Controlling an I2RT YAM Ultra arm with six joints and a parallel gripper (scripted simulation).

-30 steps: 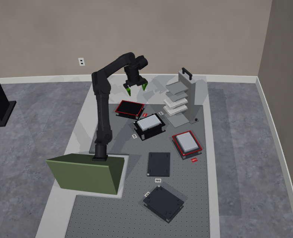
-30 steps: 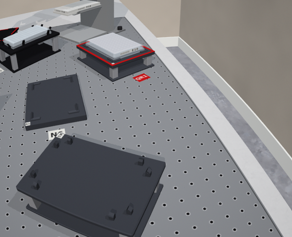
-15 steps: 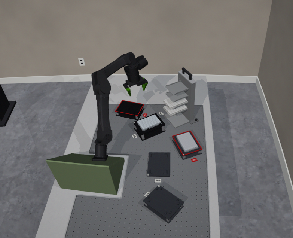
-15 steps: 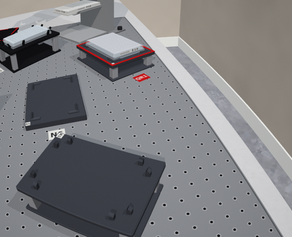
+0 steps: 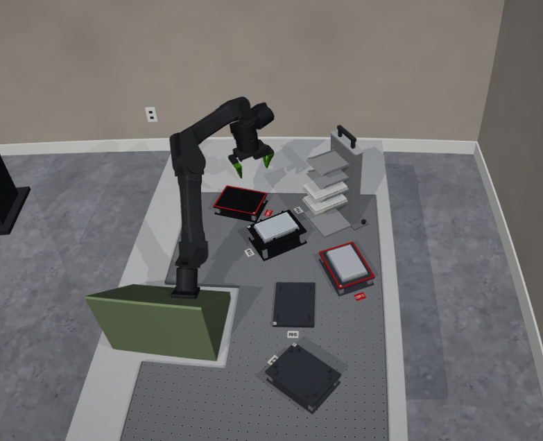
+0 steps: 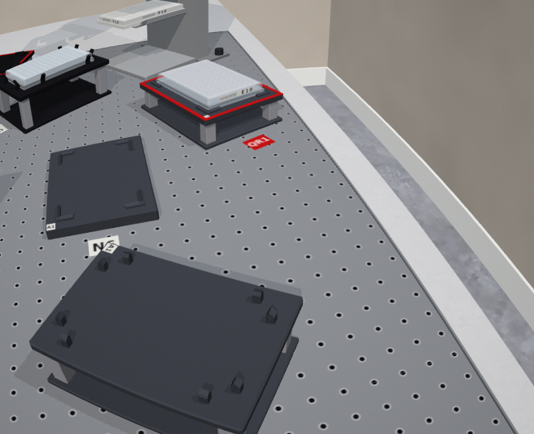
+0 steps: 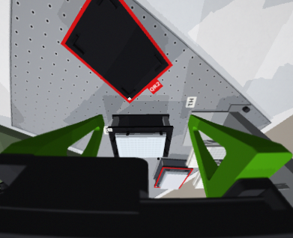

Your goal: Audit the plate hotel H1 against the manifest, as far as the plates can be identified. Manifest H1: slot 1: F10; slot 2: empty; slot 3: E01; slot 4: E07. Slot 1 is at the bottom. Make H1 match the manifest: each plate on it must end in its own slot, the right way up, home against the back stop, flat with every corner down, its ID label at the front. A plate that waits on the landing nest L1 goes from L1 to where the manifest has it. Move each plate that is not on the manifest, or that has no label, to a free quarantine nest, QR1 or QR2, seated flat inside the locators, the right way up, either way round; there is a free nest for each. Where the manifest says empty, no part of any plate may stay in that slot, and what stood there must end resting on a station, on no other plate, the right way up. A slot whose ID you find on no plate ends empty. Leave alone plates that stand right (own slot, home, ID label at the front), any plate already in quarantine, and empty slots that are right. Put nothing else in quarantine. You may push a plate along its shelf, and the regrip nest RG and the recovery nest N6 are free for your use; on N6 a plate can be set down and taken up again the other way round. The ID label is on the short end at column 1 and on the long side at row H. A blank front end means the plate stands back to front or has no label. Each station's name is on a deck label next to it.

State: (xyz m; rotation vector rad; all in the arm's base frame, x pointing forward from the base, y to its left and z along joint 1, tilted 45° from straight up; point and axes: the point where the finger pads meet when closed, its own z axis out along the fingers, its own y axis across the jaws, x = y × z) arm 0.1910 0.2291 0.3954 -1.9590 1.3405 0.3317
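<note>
Right now the black regrip nest RG is 160 mm to the right of my hand, 130 mm below it and 60 mm ahead of it. From my hand the other things lie so: plate hotel H1: 310 mm ahead, 50 mm to the right, 30 mm below; H1 deck label: 190 mm below, 150 mm ahead, 10 mm to the right; red-rimmed nest QR2: 150 mm below, 60 mm behind, 20 mm to the left.
</note>
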